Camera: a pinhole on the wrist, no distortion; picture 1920 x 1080 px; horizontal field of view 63.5 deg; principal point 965.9 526.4 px. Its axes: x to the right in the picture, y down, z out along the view. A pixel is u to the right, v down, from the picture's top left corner.
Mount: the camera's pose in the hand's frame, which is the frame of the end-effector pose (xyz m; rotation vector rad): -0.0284 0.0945 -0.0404 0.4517 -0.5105 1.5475
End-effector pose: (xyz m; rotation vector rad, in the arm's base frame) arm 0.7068 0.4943 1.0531 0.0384 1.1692 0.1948
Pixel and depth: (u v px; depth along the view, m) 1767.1 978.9 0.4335
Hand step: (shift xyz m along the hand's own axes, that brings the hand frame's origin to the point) -0.1749 0.0263 0.4370
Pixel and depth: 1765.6 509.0 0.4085
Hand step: -0.0428 0.0322 0.4147
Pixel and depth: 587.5 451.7 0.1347
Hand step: -0.0241 -0.0097 0.0512
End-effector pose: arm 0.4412 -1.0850 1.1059 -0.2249 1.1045 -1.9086
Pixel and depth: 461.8 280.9 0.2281
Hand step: 0.0047 -0.0966 0.1053
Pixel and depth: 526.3 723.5 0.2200
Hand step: -0.0595 -0.0834 0.1026
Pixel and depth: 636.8 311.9 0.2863
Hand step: 0.0061 -0.1190 0.1607
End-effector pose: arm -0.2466 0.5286 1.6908 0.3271 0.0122 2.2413
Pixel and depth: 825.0 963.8 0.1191
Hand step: -0.0646 0.0166 0.0493
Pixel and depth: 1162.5 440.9 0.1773
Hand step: -0.0241 0.0112 0.1180
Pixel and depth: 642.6 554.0 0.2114
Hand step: -0.0359 -0.0631 0.1071
